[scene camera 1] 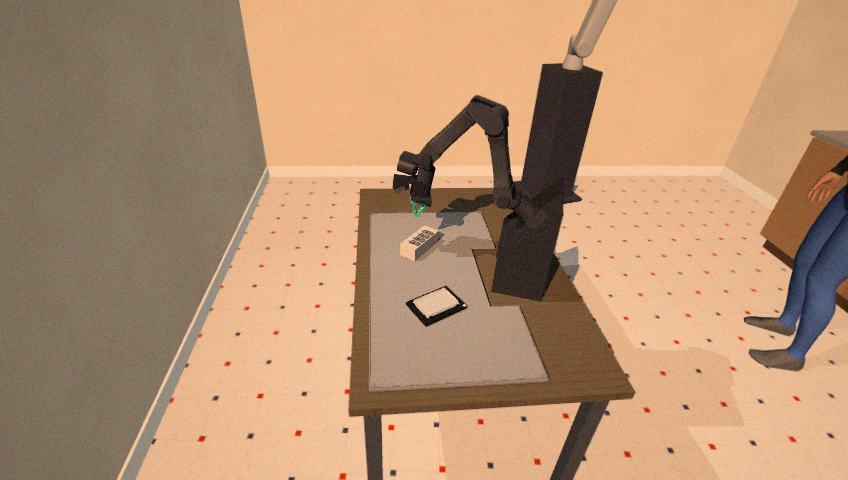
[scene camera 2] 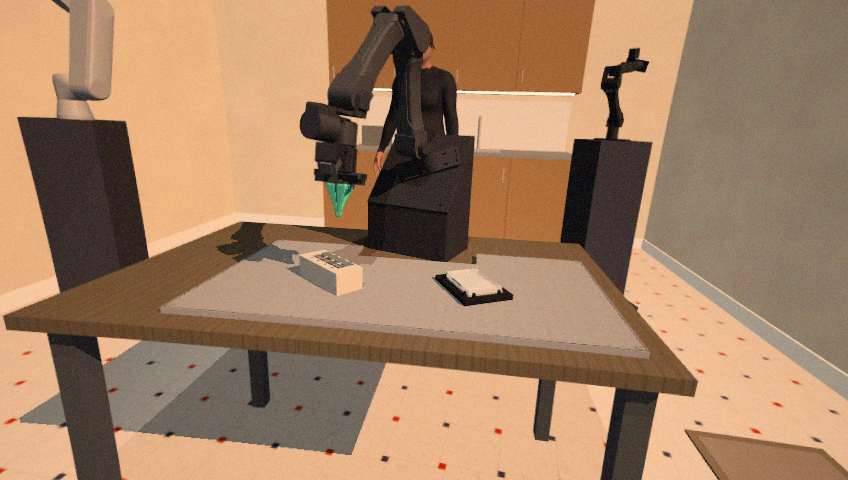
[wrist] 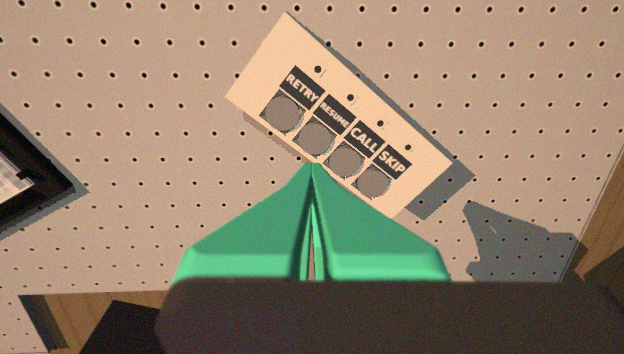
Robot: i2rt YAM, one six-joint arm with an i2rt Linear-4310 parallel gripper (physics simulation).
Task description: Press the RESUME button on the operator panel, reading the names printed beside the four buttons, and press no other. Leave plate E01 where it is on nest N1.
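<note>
Scene camera 2 shows my gripper (scene camera 2: pixel 338 216) and a plate E01 (scene camera 2: pixel 470 280). Scene camera 1 also has the plate E01 (scene camera 1: pixel 441 300). Visible in the wrist view: an operator panel (wrist: pixel 291 61), together with my gripper (wrist: pixel 311 176).
</note>
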